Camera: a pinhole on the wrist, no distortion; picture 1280 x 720 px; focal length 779.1 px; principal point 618.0 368.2 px. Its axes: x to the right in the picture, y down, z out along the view. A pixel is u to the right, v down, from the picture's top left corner.
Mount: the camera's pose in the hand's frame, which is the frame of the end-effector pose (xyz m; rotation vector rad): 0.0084 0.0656 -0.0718 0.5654 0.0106 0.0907
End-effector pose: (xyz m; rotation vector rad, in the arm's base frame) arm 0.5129 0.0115 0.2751 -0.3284 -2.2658 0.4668
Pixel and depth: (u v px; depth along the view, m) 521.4 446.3 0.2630
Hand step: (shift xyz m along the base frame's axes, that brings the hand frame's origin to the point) -0.1159 -0.0936 -0.0897
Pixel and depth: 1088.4 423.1 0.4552
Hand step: -0.4551 -0.0786 0.0378
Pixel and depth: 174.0 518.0 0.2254
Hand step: -0.0310 -0.1017 -0.1497
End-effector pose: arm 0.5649 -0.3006 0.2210 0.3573 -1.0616 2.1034
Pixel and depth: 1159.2 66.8 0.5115
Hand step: -0.0452 0.1236 0.5698
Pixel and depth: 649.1 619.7 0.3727
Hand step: -0.0195 -0.2156 0.2223
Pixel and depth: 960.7 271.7 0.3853
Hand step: -0.0322 -0.0211 0.3419
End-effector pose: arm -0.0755 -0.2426 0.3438 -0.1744 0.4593 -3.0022
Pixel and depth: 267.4 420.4 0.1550
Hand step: 0.0628 0.0019 0.0592
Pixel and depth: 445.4 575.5 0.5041
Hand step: 0.1413 -0.0166 0.4231
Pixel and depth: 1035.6 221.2 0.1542
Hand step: -0.0945 0.0080 0.0617
